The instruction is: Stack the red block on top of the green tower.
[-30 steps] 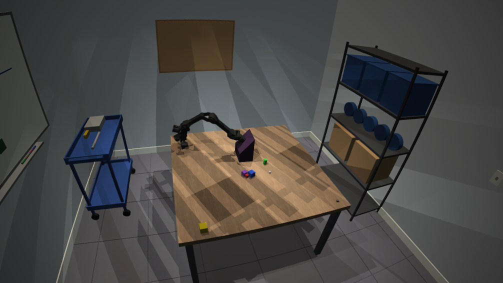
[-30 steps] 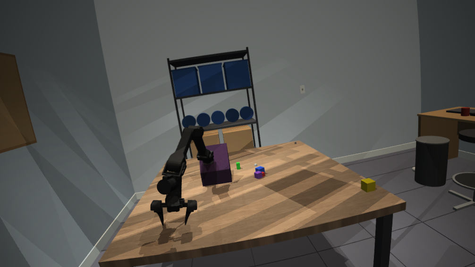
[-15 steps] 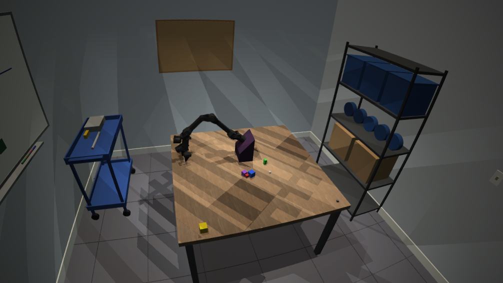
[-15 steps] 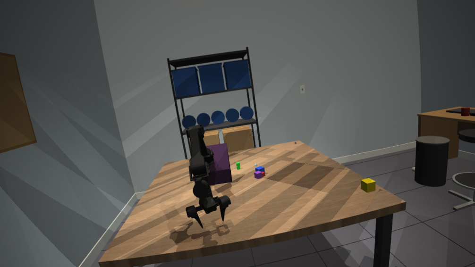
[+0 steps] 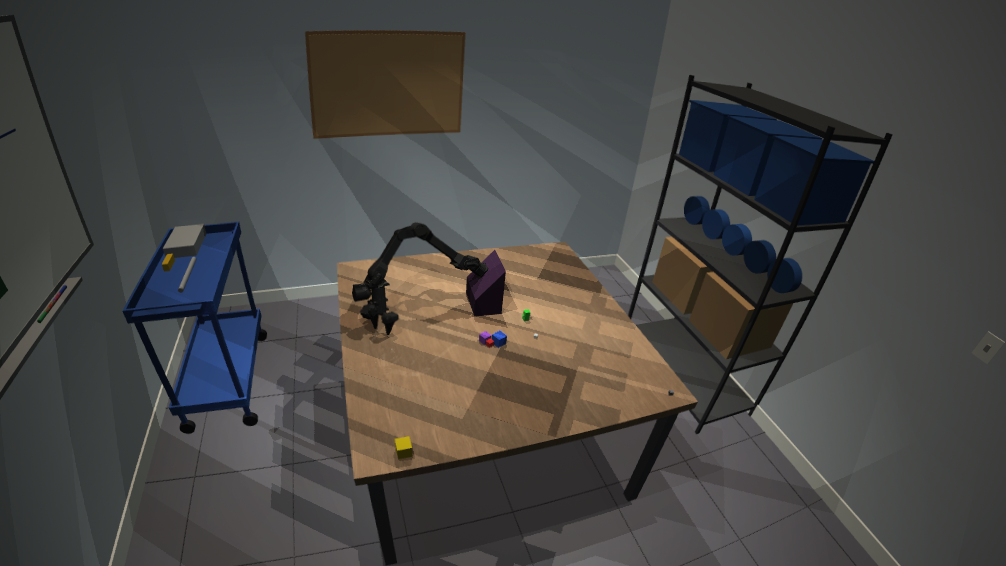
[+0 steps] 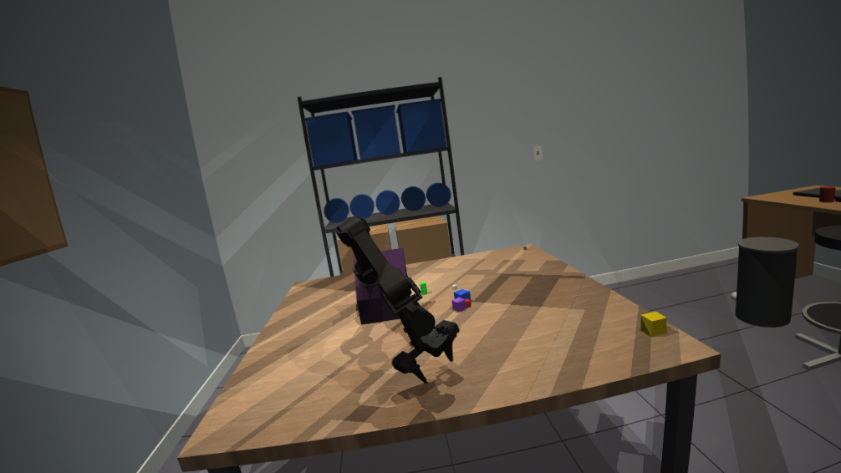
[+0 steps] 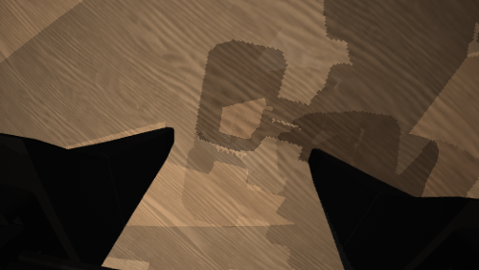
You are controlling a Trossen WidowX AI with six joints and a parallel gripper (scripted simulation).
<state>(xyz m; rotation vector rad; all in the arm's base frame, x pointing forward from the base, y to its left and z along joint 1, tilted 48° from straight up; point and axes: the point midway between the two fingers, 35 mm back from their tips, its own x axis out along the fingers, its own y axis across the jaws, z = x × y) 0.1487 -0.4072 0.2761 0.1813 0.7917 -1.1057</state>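
Now: the red block 420 mm to the left of my gripper tip and 170 mm ahead of it. Round my gripper tip: purple block (410 mm to the left, 140 mm ahead); then blue block (470 mm to the left, 160 mm ahead, 10 mm above); then yellow block (610 mm ahead, 10 mm to the right, 10 mm above).
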